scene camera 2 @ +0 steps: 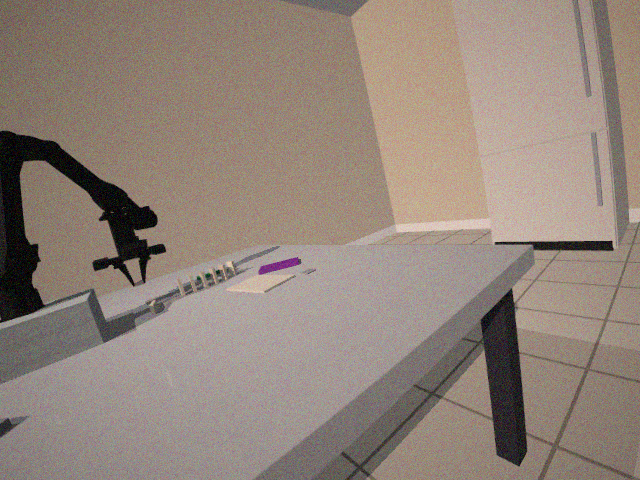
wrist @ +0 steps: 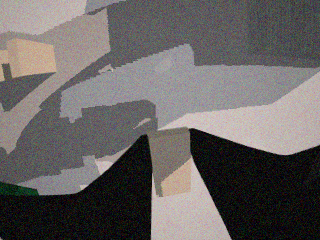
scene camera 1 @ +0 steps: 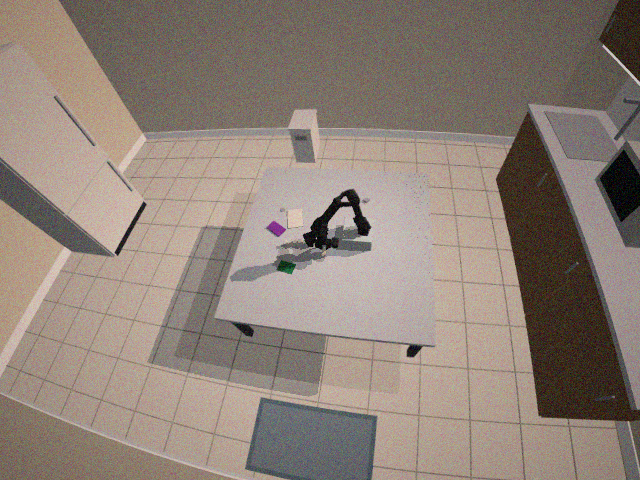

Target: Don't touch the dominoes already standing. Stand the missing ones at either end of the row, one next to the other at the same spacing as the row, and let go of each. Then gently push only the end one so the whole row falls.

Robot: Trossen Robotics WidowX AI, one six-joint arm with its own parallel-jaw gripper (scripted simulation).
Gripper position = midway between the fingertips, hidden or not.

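Note:
My gripper (scene camera 2: 139, 284), which I also see as my gripper (wrist: 168, 138), is here. My gripper holds a cream domino (wrist: 171, 149). There is a cream flat card (scene camera 2: 259, 283) in view as well, and in the wrist view the card is out of frame.

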